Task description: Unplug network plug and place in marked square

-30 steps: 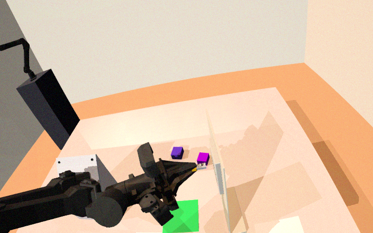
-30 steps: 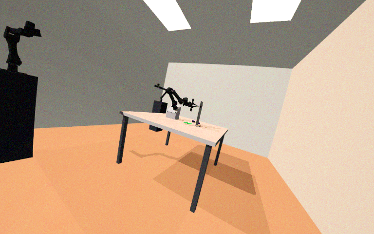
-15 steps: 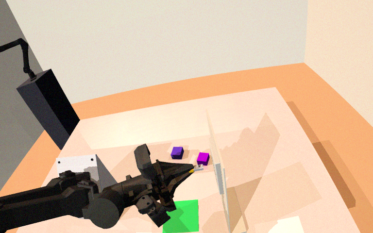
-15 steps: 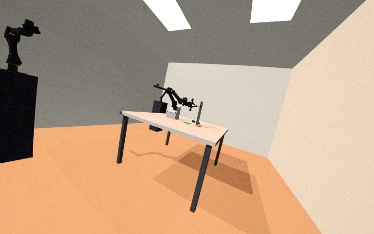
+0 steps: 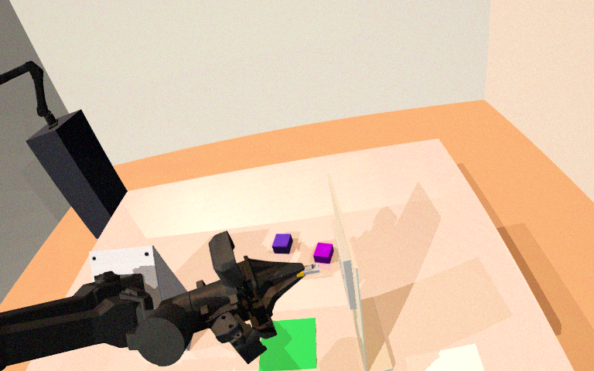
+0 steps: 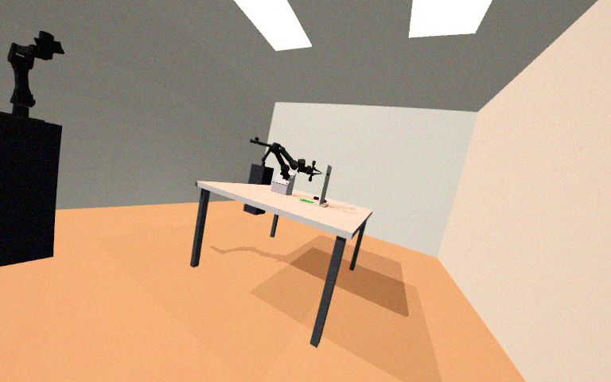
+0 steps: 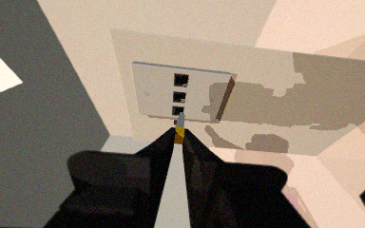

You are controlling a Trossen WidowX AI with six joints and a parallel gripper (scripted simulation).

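Now: gripper tip 28 cm above the green marked square, 9 cm past it and 2 cm to the right of it. Also, from my gripper tip: upright panel 11 cm below, 7 cm ahead; network plug 1 cm ahead.
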